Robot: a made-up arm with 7 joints. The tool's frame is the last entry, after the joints. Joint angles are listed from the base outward.
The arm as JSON. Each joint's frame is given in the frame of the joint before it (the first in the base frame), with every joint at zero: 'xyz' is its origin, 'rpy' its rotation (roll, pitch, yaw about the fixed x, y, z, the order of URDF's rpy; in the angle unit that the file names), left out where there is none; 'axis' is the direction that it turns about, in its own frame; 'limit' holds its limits. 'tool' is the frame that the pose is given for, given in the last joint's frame.
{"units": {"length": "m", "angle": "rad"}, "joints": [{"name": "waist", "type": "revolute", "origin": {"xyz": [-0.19, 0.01, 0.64], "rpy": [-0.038, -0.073, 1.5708]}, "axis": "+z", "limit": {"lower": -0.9, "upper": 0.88}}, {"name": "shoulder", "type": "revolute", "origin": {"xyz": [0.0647, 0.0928, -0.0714], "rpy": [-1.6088, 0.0, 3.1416]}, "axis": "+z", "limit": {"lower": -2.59, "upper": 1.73}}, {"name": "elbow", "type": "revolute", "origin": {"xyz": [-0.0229, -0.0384, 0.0], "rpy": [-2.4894, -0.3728, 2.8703]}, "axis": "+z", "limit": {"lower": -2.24, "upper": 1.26}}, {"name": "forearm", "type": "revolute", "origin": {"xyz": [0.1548, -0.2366, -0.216], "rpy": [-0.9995, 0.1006, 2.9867]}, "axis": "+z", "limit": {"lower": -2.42, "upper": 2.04}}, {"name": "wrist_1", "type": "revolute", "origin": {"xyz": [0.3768, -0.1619, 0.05], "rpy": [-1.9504, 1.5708, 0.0]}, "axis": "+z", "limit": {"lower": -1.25, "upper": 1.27}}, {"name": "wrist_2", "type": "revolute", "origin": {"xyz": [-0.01, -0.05, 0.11], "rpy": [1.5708, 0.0, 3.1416]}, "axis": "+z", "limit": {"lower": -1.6, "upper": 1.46}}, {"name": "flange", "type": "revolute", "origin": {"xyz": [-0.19, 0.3, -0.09], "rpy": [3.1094, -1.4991, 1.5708]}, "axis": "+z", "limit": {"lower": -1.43, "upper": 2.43}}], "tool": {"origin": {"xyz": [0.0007, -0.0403, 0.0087], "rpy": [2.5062, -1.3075, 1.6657]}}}
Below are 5 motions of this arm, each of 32 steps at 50 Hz.
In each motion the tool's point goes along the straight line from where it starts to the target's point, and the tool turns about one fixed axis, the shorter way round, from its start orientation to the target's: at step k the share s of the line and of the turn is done. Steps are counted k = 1, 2, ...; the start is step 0. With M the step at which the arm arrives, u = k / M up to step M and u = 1 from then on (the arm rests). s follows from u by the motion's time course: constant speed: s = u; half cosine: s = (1 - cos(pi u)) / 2; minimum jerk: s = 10 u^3 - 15 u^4 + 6 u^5.
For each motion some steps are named. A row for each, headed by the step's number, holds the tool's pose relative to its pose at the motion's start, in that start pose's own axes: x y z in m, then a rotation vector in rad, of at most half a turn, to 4 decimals.
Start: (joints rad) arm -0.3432 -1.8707 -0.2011 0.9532 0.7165 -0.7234 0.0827
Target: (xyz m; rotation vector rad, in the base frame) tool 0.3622 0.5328 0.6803 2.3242 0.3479 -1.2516
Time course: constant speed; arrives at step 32
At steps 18, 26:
18: -0.0022 0.1170 0.3022 -1.2206 -0.3170 0.5900
26: -0.0032 0.1690 0.4365 -1.7631 -0.4579 0.8522

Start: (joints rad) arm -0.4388 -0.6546 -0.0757 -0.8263 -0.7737 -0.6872 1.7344
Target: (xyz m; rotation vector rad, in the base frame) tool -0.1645 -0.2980 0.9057 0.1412 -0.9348 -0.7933
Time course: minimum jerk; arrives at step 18
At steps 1, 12, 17, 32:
1: 0.0000 -0.0003 -0.0002 0.0008 0.0002 -0.0007
12: -0.0140 -0.1698 -0.0969 0.3855 0.0772 -0.3564
17: -0.0177 -0.2145 -0.1225 0.4871 0.0975 -0.4503
32: -0.0177 -0.2149 -0.1227 0.4878 0.0976 -0.4510

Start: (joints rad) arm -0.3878 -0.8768 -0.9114 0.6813 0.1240 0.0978 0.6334
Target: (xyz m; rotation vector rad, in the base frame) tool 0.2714 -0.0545 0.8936 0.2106 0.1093 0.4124
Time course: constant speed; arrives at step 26
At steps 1, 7, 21, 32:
1: 0.0036 0.0134 0.0038 0.0178 0.0231 0.0206
7: 0.0251 0.0935 0.0266 0.1247 0.1620 0.1445
21: 0.0754 0.2806 0.0798 0.3740 0.4859 0.4334
32: 0.0934 0.3474 0.0988 0.4630 0.6016 0.5366

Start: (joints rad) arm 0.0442 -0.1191 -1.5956 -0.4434 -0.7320 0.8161 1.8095
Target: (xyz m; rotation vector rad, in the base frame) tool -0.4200 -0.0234 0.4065 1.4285 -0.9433 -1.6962
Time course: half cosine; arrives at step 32
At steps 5, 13, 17, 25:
5: -0.0147 0.0044 0.0059 0.0182 -0.0299 0.0417
13: -0.0883 0.0262 0.0352 0.1097 -0.1795 0.2509
17: -0.1366 0.0406 0.0545 0.1697 -0.2777 0.3882
25: -0.2206 0.0655 0.0879 0.2740 -0.4484 0.6268

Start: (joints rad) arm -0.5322 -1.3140 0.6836 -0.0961 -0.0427 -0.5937 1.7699
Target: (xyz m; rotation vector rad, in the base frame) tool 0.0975 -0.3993 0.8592 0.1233 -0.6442 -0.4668
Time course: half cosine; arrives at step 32
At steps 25, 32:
25: -0.2004 -0.3450 0.0110 0.5477 -0.5992 -0.4046
32: -0.2260 -0.3891 0.0125 0.6178 -0.6759 -0.4564

